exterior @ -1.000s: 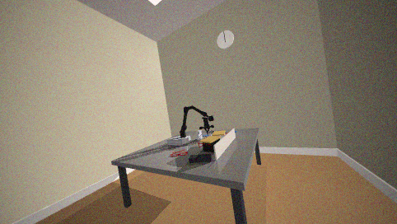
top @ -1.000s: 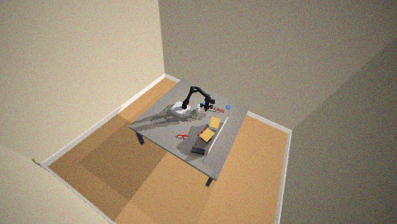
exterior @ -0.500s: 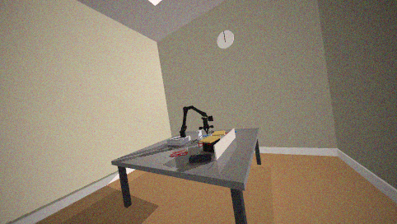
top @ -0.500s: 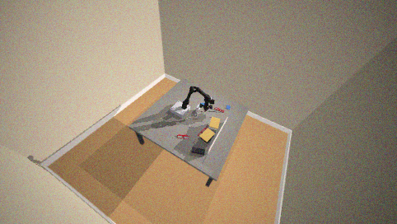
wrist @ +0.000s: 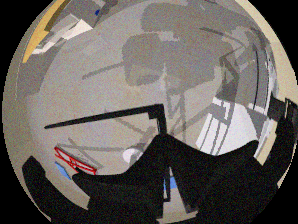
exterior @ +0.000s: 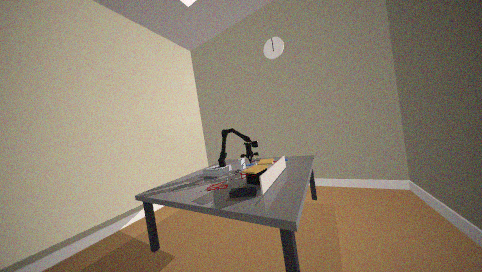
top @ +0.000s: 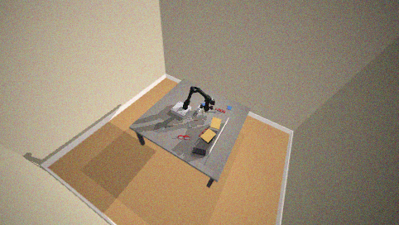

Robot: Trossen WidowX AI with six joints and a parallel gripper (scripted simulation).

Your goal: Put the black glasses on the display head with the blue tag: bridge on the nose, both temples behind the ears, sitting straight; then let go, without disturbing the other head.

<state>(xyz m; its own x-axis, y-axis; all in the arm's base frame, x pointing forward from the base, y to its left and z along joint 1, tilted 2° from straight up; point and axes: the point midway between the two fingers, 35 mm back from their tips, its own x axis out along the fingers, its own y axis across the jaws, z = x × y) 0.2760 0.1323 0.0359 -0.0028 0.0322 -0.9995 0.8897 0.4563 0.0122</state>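
The white shape is 10 cm behind my gripper tip and 2 cm to the right of it. Round my gripper tip: dark box: 59 cm to the right, 25 cm ahead, 4 cm below; then white upright divider: 35 cm ahead, 26 cm to the right.
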